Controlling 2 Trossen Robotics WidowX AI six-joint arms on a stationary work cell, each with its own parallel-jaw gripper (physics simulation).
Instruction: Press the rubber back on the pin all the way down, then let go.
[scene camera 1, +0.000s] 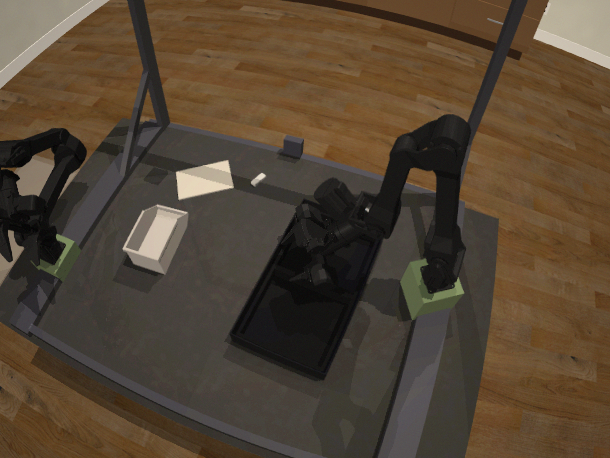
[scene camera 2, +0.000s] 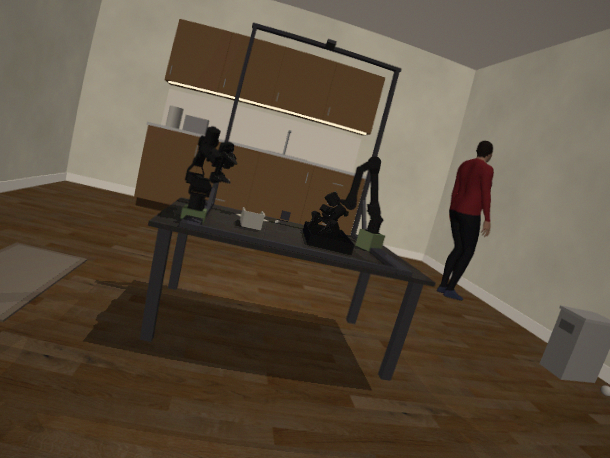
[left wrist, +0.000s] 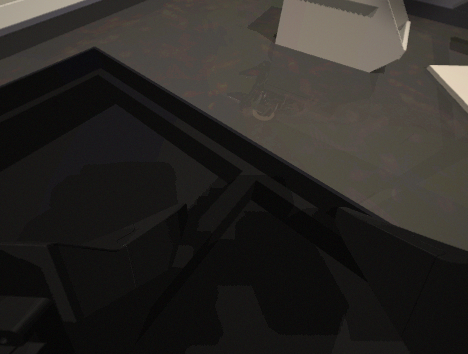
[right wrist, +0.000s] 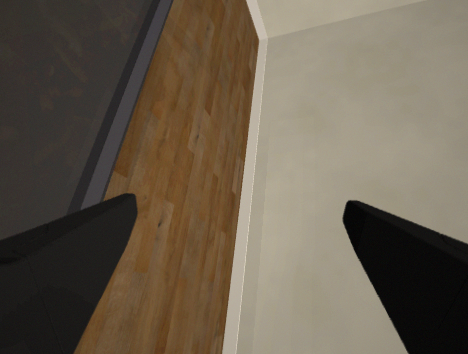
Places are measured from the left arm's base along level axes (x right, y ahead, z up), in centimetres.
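Pixels of known places: left gripper, fingertip midpoint: (scene camera 1: 286, 262) (scene camera 2: 312, 230) (left wrist: 260, 212); right gripper, fingertip midpoint: (scene camera 1: 25, 263) (scene camera 2: 233, 173) (right wrist: 242, 207); left arm's base at its link origin: (scene camera 1: 437, 277) (scene camera 2: 372, 232); right arm's base at its link origin: (scene camera 1: 52, 251) (scene camera 2: 195, 208).
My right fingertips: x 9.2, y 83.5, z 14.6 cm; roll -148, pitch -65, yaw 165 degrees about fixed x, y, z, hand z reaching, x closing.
For each thing: its top centre in the pictures, then the offset to it from my right fingertips. "*": a spot on its surface instead.
- black tray at its top centre: (left wrist: 125, 306) (scene camera 1: 313, 278) (scene camera 2: 327, 231) dx -2.0, dy -58.3, dz -18.8 cm
- white box at a spot on its surface: (left wrist: 341, 38) * dx +15.0, dy -28.8, dz -21.1 cm
- flat white sheet at its top centre: (scene camera 1: 203, 179) dx +34.1, dy -36.2, dz -23.4 cm
- small white piece at its top centre: (scene camera 1: 258, 178) dx +31.1, dy -50.8, dz -23.1 cm
- small grey block at its top centre: (scene camera 1: 293, 139) (scene camera 2: 286, 211) dx +39.1, dy -61.5, dz -18.2 cm
A small thin pin-like thing with a ring end (left wrist: 264, 112) lies on the table between the black tray (left wrist: 197, 116) (scene camera 1: 254, 295) (scene camera 2: 330, 243) and the white box (left wrist: 341, 38). I cannot make out the rubber on it. My left gripper (scene camera 1: 312, 254) (scene camera 2: 319, 218) (left wrist: 260, 212) is open and empty, low over the far half of the tray. My right gripper (scene camera 2: 221, 174) (right wrist: 242, 207) is open and empty, raised high at the other end of the table and pointing off the table at the floor and wall.
An open white box (scene camera 1: 155, 238) (scene camera 2: 252, 219), a flat white sheet (scene camera 1: 204, 179), a small white piece (scene camera 1: 258, 179) and a small grey block (scene camera 1: 293, 146) are on the table. The left arm stands on a green base (scene camera 1: 421, 300). A person (scene camera 2: 469, 214) stands by the wall.
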